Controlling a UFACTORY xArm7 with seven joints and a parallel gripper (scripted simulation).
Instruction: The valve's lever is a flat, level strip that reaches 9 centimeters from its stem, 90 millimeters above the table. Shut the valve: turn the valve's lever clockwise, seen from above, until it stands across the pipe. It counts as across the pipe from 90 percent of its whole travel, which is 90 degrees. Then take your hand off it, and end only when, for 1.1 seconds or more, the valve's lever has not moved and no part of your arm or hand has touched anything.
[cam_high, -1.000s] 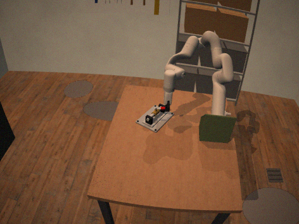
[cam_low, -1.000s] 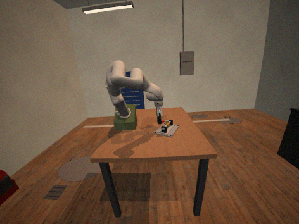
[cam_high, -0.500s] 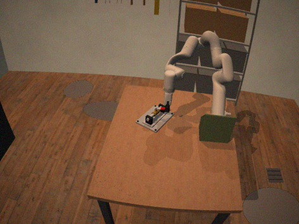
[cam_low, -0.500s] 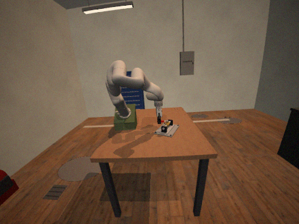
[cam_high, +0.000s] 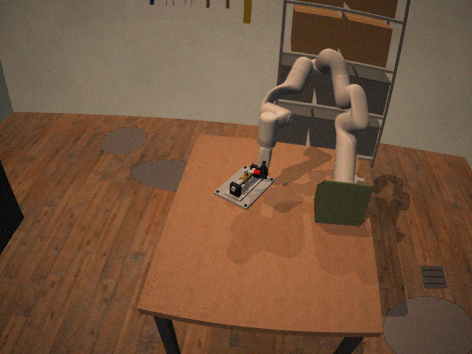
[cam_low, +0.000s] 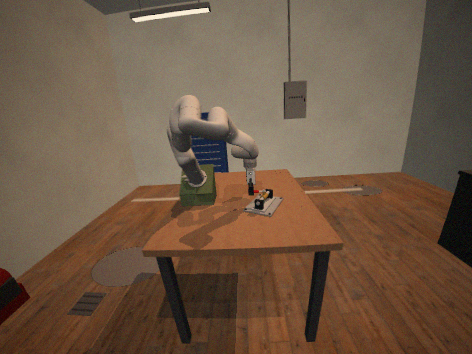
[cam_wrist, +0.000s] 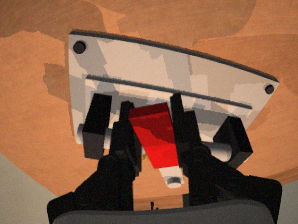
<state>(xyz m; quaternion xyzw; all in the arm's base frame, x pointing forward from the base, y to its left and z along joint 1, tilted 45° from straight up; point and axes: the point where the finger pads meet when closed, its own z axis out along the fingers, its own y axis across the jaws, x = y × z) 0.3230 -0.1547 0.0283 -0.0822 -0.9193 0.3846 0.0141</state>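
The red lever is 4 cm ahead of my hand.
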